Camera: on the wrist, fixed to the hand. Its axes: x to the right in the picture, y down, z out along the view.
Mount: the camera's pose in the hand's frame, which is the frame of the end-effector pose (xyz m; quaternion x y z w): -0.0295 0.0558 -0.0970 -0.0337 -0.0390 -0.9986 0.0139
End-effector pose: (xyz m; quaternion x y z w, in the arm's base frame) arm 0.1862 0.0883 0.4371 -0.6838 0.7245 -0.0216 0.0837
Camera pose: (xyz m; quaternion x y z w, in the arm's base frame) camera 0.1180 0.1131 0.5272 0.7367 0.6753 0.0328 0.0152
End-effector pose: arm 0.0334 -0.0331 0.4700 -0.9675 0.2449 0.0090 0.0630
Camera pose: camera -0.0204 -0.0801 0.5611 0.2598 0.9654 0.0168 0.0132
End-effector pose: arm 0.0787 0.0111 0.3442 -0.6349 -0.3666 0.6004 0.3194
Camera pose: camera 0.1796 -0.0400 0.3199 0.3699 -0.6718 -0.2982 0.5683
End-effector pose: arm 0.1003 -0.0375 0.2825 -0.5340 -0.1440 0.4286 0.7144
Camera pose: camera 0.1216 -0.1187 0.2028 0.1290 -0.5776 -0.6915 0.4143
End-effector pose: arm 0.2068 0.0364 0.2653 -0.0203 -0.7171 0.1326 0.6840
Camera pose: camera 0.2958 0.0997 0.2272 0.6979 -0.0614 -0.7045 0.1133
